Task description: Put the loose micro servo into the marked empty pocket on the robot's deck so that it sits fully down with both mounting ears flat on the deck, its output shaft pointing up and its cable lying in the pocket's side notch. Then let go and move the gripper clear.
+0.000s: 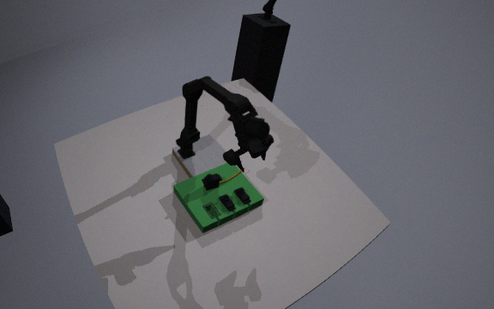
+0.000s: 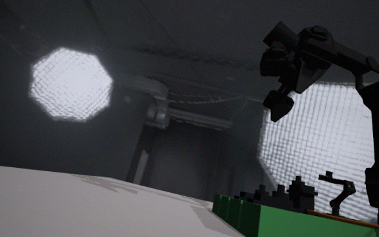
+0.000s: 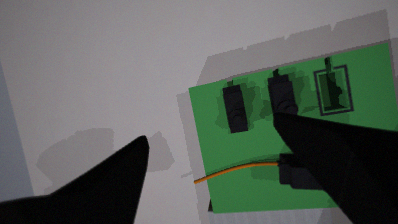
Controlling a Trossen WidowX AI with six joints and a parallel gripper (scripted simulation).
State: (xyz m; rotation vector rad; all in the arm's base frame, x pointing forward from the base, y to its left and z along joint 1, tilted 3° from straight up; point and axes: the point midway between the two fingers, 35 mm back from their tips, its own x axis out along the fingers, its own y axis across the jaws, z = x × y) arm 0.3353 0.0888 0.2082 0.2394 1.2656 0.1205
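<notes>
Now: the green deck 200 mm below my gripper tip, 110 mm behind it and 100 mm to the right of it.
</notes>
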